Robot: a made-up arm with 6 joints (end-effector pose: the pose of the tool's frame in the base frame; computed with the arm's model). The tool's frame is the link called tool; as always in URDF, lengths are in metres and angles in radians. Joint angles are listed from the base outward.
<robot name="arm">
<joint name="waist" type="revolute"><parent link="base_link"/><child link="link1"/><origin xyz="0 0 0.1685" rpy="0 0 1.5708"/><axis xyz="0 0 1"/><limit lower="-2.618" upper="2.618"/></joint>
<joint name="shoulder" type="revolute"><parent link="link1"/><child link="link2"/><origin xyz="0 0 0" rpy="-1.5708 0 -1.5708"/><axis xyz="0 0 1"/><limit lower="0" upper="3.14"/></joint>
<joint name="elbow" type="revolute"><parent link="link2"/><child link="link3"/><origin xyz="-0.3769 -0.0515 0"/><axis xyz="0 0 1"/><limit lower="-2.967" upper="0"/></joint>
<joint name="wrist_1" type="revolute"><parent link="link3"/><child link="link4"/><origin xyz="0.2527 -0.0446 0" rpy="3.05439 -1.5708 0"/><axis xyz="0 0 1"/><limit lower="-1.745" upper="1.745"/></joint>
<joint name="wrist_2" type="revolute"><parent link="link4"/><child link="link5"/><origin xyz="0 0 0" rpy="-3.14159 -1.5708 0"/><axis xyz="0 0 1"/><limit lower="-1.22" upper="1.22"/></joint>
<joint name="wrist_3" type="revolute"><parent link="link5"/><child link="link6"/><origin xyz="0.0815 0.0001 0" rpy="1.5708 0 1.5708"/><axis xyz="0 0 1"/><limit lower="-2.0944" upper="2.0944"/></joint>
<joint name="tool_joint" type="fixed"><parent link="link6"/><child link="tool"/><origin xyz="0 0 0"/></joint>
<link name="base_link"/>
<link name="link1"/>
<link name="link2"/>
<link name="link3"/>
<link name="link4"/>
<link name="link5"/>
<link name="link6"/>
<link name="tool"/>
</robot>
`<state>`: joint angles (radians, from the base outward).
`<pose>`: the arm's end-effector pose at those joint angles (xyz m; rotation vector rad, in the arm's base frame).
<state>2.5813 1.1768 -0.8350 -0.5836 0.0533 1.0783</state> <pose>-0.1967 0.1263 0.4695 -2.1277 1.2715 1.8273</pose>
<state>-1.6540 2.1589 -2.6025 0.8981 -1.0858 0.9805</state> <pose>-0.0953 -0.4648 0.6602 0.1545 -0.7653 -0.2021</pose>
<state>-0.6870 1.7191 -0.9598 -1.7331 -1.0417 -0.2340</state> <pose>0.3114 -0.1657 0.3575 -1.5908 1.2736 -0.4556</pose>
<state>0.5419 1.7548 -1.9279 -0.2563 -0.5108 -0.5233</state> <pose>0.3544 0.2251 0.6725 -0.5828 0.5794 -0.1439</pose>
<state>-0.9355 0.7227 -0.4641 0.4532 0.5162 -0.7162</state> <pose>0.0562 -0.0464 0.3871 0.5643 2.1620 -0.4557</pose>
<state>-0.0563 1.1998 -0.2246 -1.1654 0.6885 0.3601</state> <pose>0.1110 -0.0540 0.2926 -0.7433 2.7554 -1.0497</pose>
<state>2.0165 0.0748 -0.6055 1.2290 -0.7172 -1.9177</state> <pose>0.1045 -0.1018 0.4646 -0.5457 0.7687 0.9179</pose>
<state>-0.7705 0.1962 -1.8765 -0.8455 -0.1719 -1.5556</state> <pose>-0.3202 0.3252 0.6158 -0.2128 0.4727 3.0557</pose>
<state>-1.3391 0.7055 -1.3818 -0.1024 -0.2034 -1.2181</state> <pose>-0.0071 0.0373 0.7120 -0.0186 0.8189 -2.5452</pose>
